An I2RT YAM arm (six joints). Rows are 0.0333 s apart.
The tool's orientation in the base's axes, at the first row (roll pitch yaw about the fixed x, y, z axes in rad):
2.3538, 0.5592, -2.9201
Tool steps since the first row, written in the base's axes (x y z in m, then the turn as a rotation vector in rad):
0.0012, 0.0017, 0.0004, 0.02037, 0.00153, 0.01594
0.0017, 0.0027, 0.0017, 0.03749, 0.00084, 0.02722
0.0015, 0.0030, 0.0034, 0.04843, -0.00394, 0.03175
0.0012, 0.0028, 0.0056, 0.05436, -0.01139, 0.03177
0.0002, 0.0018, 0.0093, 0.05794, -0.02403, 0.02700
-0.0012, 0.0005, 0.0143, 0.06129, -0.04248, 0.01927
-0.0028, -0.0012, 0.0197, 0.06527, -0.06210, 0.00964
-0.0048, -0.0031, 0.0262, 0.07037, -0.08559, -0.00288
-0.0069, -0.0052, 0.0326, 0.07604, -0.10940, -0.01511
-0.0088, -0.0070, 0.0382, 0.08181, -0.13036, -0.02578
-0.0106, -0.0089, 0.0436, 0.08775, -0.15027, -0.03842
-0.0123, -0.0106, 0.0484, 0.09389, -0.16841, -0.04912
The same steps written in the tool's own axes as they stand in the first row. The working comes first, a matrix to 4 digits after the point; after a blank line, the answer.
The tool's axes in the first row as the columns of a matrix, in the base's axes (used below as rounded here):
-0.8270, -0.5218, 0.2094
-0.1862, 0.6056, 0.7737
-0.5305, 0.6008, -0.5980

-0.0015, 0.0006, 0.0013, -0.02559, -0.00013, -0.00408
-0.0028, 0.0018, 0.0014, -0.04560, -0.00270, -0.00778
-0.0036, 0.0031, 0.0006, -0.05616, -0.00858, -0.01189
-0.0045, 0.0044, -0.0009, -0.05969, -0.01618, -0.01643
-0.0054, 0.0066, -0.0041, -0.05777, -0.02856, -0.02261
-0.0067, 0.0095, -0.0084, -0.05300, -0.04613, -0.03156
-0.0079, 0.0126, -0.0133, -0.04753, -0.06587, -0.04014
-0.0094, 0.0164, -0.0191, -0.04073, -0.09028, -0.04976
-0.0106, 0.0200, -0.0250, -0.03450, -0.11501, -0.05968
-0.0117, 0.0233, -0.0301, -0.02971, -0.13712, -0.06831
-0.0127, 0.0263, -0.0352, -0.02421, -0.15987, -0.07491
-0.0135, 0.0291, -0.0397, -0.02023, -0.18049, -0.08126

